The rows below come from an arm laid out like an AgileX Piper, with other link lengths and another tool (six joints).
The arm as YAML. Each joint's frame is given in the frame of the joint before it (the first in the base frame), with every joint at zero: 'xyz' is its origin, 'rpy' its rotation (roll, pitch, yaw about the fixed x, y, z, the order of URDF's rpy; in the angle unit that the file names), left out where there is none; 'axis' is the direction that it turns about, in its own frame. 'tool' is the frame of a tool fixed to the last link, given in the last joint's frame.
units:
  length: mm
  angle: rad
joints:
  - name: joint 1
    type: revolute
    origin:
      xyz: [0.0, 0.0, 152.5]
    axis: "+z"
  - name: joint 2
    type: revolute
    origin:
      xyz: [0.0, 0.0, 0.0]
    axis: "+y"
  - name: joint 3
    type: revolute
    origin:
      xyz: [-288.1, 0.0, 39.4]
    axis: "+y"
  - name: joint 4
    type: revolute
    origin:
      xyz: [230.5, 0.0, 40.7]
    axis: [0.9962, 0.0, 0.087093]
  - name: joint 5
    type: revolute
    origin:
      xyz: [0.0, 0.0, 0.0]
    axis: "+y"
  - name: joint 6
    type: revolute
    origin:
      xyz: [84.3, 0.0, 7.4]
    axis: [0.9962, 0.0, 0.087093]
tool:
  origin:
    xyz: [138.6, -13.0, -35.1]
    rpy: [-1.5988, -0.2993, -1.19]
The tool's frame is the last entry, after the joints.
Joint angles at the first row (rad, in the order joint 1, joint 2, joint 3, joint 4, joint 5, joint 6):
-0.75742 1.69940 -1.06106 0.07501 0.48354 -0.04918
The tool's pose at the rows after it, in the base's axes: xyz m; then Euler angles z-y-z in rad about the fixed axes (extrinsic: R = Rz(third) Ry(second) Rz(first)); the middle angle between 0 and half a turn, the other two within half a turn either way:
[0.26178 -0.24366 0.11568 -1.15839 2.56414 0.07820]
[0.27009 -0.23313 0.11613 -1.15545 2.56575 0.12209]
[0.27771 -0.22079 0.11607 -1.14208 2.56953 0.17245]
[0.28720 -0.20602 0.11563 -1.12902 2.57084 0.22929]
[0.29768 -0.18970 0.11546 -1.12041 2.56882 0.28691]
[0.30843 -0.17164 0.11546 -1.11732 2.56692 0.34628]
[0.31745 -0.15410 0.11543 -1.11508 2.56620 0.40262]
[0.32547 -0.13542 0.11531 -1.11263 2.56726 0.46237]
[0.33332 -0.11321 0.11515 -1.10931 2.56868 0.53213]
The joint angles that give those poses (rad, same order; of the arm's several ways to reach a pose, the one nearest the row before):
-0.73527 1.69882 -1.06106 0.07658 0.48353 -0.06637
-0.69868 1.69667 -1.06107 0.08105 0.48827 -0.07435
-0.65951 1.69489 -1.06109 0.08341 0.49802 -0.07494
-0.61197 1.69487 -1.06105 0.08748 0.50416 -0.07492
-0.55943 1.69491 -1.06106 0.09318 0.50631 -0.07566
-0.50112 1.69487 -1.06105 0.09615 0.50633 -0.07567
-0.44590 1.69487 -1.06106 0.09771 0.50678 -0.07567
-0.38833 1.69490 -1.06108 0.09769 0.50848 -0.07564
-0.32156 1.69489 -1.06104 0.09771 0.51076 -0.07567

